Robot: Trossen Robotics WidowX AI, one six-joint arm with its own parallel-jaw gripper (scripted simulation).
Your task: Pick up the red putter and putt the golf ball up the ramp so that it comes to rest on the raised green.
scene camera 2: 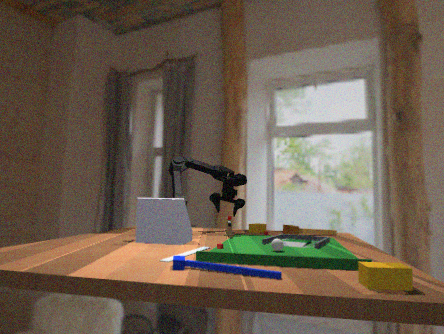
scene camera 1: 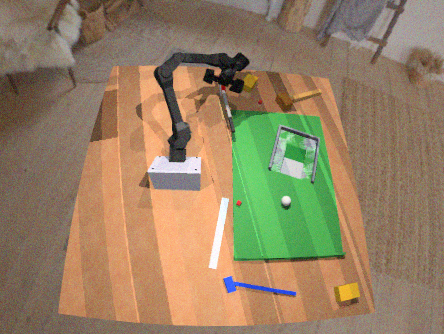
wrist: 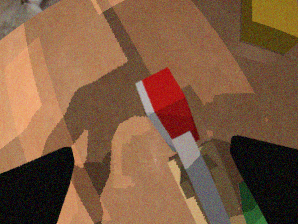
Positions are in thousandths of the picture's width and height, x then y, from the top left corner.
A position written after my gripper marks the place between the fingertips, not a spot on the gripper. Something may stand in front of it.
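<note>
There's a blue putter (scene camera 2: 404,789), though in the wrist view it's out of frame, and there's a yellow block (scene camera 2: 839,825) as well. My gripper (wrist: 515,676) is holding nothing, and it's open.
</note>
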